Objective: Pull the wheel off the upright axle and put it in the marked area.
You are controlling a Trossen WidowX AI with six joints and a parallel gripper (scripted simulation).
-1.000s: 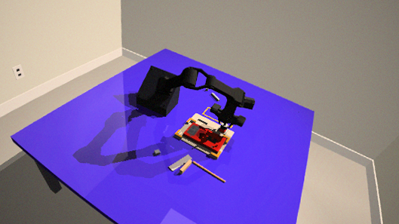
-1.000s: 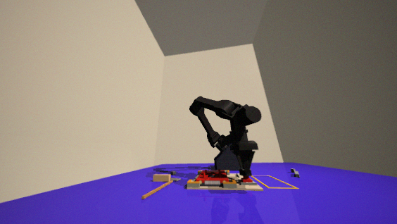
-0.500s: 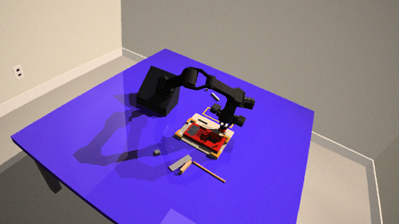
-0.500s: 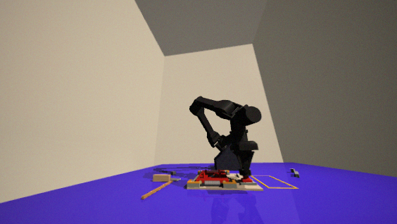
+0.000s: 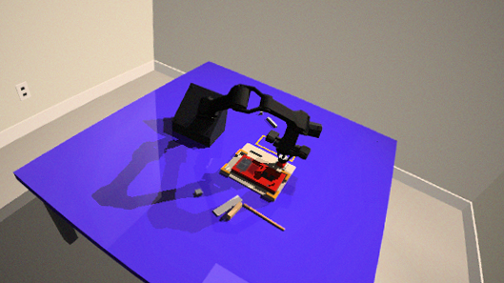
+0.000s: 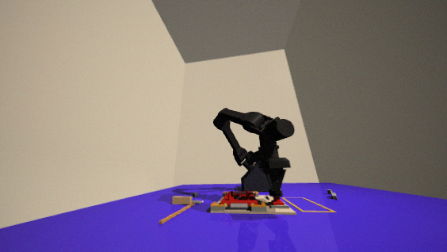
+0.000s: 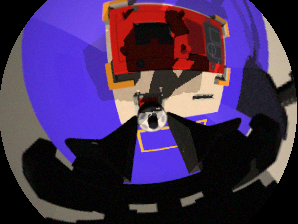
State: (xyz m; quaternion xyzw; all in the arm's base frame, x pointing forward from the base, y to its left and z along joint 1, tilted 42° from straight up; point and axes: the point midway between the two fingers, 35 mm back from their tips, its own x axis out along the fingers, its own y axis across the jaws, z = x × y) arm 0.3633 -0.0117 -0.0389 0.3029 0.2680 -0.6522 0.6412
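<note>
The grey wheel lies right at my gripper tip. Round my gripper tip: upright axle (10 mm below); thin wooden stick (40 mm ahead, 290 mm to the right, 40 mm below); wooden block (60 mm behind, 330 mm to the right, 30 mm below).
</note>
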